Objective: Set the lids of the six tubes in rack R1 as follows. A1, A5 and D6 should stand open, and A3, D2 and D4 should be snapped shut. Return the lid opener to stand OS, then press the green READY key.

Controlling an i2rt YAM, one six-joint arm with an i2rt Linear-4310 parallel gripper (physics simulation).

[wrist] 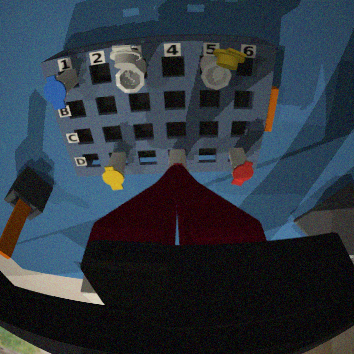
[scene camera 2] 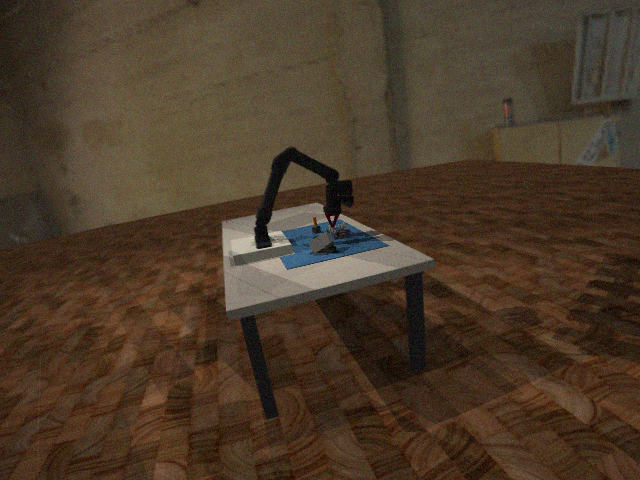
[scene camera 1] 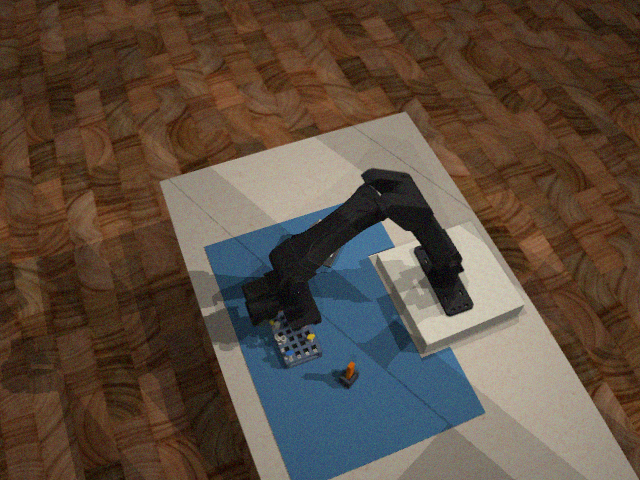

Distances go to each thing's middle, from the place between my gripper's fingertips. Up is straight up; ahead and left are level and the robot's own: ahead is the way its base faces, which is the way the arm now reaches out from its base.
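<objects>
There is the grey box with green button [wrist: 324,217], and I see my gripper 10 cm past it, 21 cm to the left of it and 1 cm above it.
</objects>
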